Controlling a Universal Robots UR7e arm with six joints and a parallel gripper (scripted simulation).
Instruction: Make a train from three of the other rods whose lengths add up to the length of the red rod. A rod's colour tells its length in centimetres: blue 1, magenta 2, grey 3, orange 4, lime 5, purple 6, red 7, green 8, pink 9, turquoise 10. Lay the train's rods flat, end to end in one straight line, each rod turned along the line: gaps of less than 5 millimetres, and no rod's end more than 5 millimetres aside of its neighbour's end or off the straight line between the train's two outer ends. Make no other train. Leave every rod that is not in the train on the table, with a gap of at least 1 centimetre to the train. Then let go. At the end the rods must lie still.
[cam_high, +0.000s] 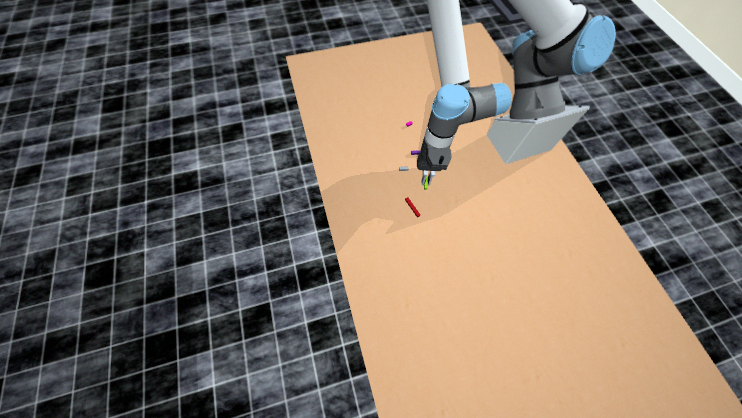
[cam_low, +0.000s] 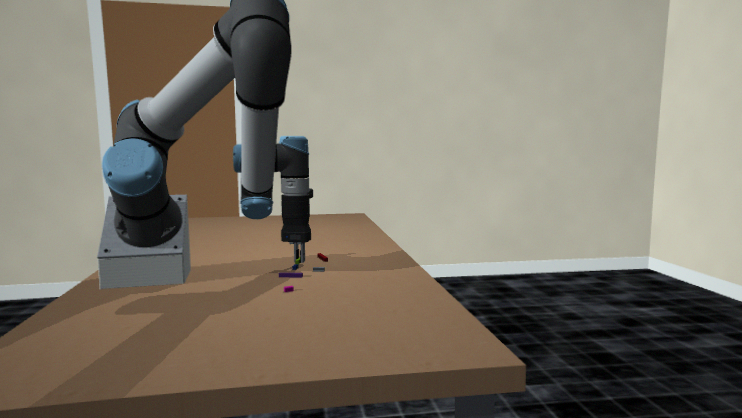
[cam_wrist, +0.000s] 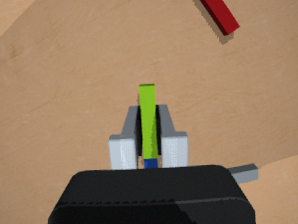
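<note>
Right now the grey rod is 40 mm ahead of my hand, 70 mm to the right of it and 20 mm below it. The rest, counted from my hand: red rod: 70 mm ahead, 60 mm to the left, 20 mm below; then purple rod: 30 mm behind, 120 mm to the right, 20 mm below; then lime rod: 10 mm below.
</note>
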